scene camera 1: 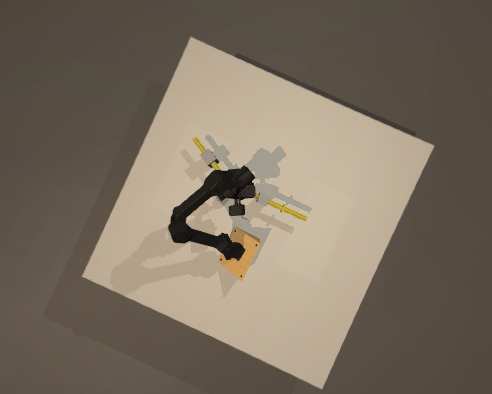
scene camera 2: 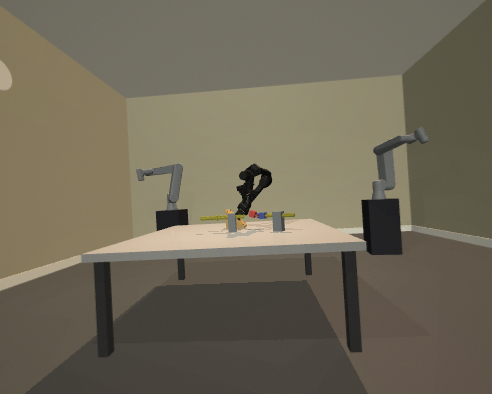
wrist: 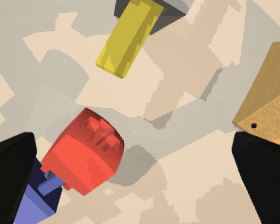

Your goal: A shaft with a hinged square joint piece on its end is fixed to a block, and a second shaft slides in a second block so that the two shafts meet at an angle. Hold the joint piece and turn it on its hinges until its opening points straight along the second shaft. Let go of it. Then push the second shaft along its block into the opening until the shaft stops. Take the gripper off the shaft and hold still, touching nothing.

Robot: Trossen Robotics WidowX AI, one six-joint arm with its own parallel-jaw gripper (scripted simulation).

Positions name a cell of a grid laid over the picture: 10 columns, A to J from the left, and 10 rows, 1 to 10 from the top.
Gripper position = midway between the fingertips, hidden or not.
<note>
My gripper (wrist: E7) is open and holds nothing. Also in view: a red joint piece (wrist: D7).
</note>
